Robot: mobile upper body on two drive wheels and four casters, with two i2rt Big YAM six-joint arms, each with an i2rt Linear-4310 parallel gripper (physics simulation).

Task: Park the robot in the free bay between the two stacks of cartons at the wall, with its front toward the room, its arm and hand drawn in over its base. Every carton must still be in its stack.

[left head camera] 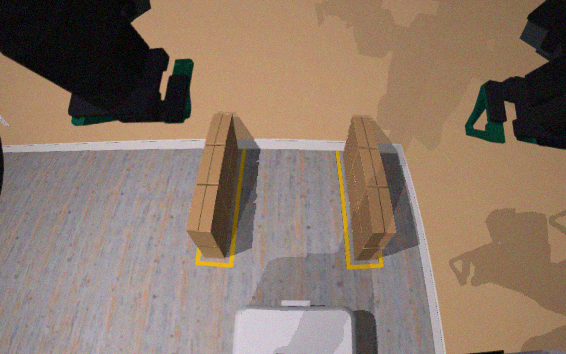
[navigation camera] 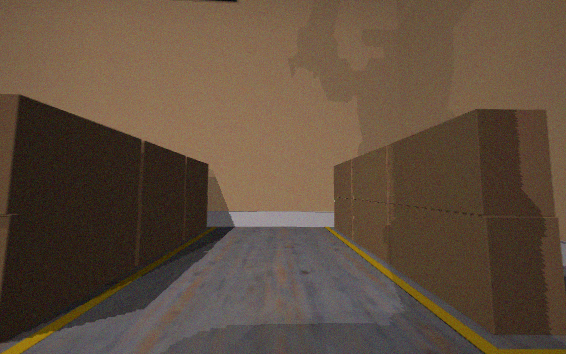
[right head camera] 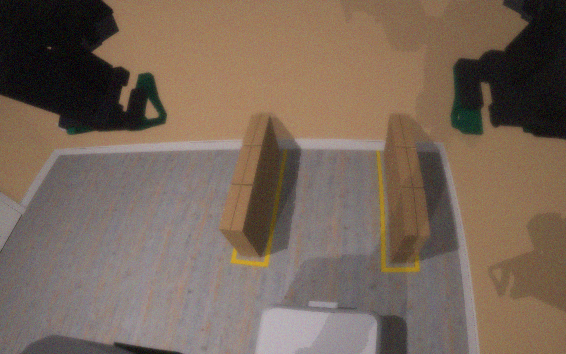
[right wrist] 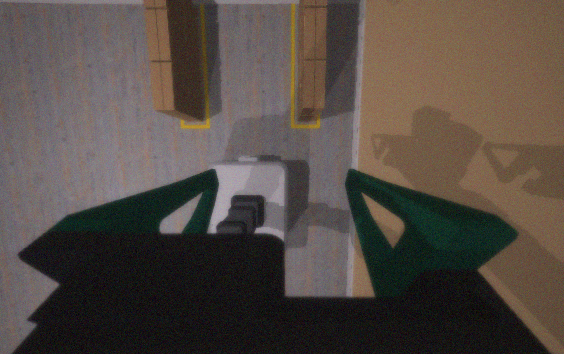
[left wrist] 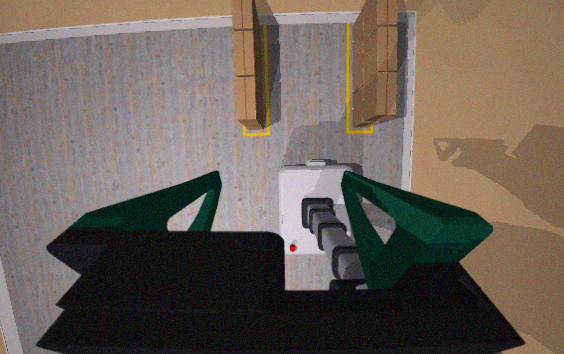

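Observation:
The left carton stack point(left head camera: 212, 175) point(right head camera: 245, 175) point(left wrist: 245, 60) point(navigation camera: 90, 190) and the right carton stack point(left head camera: 372, 185) point(right head camera: 410, 185) point(left wrist: 387, 55) point(navigation camera: 435, 200) stand upright against the wall. The bay point(left head camera: 300, 200) point(navigation camera: 280, 275) lies between them. My pale base point(left head camera: 270, 330) point(right head camera: 295, 330) point(left wrist: 295, 190) point(right wrist: 275, 185) is outside the bay's mouth, roughly in line with it, its front toward the wall. My left gripper point(left head camera: 132, 120) point(left wrist: 281, 177) is open and empty, out beyond the base's left side. My right gripper point(right head camera: 502, 127) point(right wrist: 281, 176) is open and empty, out beyond its right side.
Yellow floor lines point(left head camera: 345, 215) point(navigation camera: 420, 295) edge both stacks. A white baseboard point(left head camera: 300, 145) point(navigation camera: 270, 218) runs along the wall behind the bay. A side wall point(left head camera: 475, 200) point(right wrist: 450, 75) stands close to the right of the right stack and my base. Robot shadows fall on the walls.

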